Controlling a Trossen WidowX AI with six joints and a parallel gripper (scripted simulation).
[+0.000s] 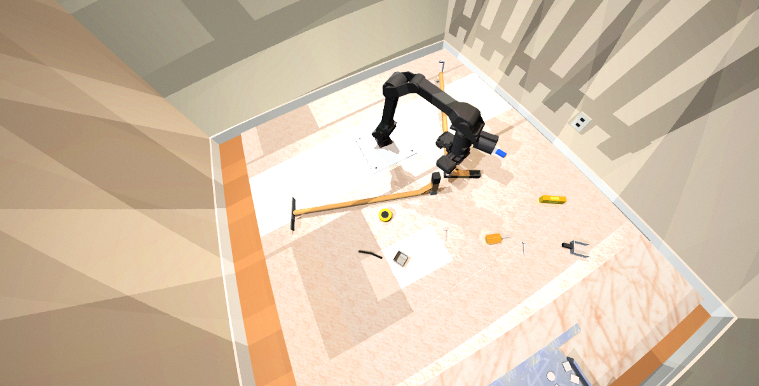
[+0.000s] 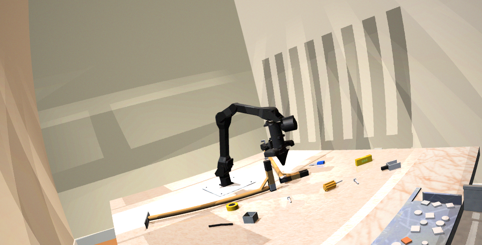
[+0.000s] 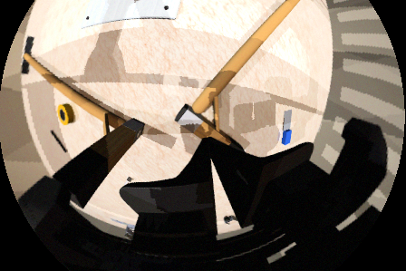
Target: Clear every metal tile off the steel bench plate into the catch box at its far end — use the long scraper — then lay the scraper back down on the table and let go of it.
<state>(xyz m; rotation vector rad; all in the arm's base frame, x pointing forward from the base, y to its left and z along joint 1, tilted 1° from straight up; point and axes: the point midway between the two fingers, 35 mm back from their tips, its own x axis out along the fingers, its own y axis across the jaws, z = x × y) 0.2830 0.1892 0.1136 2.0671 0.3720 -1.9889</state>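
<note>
Now: gripper tip 38 cm to the left of the long scraper, 3 cm past it and 2 cm above it. From my gripper tip the other things lie so: orange screwdriver: 30 cm ahead, 7 cm below; yellow tape roll: 33 cm to the right, 7 cm below, 5 cm ahead; blue-handled tool: 23 cm to the left, 8 cm below, 1 cm behind.
</note>
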